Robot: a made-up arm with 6 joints.
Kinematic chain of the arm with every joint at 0, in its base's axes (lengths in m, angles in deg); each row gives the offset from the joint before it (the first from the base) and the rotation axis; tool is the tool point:
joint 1: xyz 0 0 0.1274 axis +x
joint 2: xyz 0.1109 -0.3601 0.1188 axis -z
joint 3: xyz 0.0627 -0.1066 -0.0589 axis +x
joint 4: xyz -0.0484 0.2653 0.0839 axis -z
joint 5: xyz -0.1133 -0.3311 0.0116 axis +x
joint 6: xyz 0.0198 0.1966 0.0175 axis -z
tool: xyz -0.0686 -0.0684 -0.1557
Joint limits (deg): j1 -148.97..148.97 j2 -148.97..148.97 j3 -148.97..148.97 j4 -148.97..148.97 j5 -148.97..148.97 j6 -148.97..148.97
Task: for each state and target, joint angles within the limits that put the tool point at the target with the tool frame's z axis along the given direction. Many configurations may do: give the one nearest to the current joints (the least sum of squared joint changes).
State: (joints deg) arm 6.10 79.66 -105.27 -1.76 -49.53 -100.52
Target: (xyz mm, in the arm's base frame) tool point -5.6 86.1 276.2 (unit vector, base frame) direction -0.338 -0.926 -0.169
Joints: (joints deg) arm -37.92 98.71 -99.50 42.48 -96.89 -131.40
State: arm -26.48 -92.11 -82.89 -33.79 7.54 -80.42
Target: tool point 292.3 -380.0 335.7 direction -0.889 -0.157 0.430
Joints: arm -29.98 -114.12 -65.06 17.59 -8.20 -51.27
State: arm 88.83 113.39 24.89 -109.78 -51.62 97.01
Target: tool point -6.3 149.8 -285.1 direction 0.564 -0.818 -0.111
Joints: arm 96.37 123.07 -30.44 -90.28 -16.94 103.00
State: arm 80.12 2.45 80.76 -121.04 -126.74 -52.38
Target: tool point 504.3 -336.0 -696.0 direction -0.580 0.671 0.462
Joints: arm 111.31 -8.99 114.58 -146.94 -85.41 -45.08
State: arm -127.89 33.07 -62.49 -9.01 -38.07 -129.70
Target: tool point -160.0 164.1 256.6 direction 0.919 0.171 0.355
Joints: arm -147.94 73.26 -53.30 42.51 -59.79 -129.99
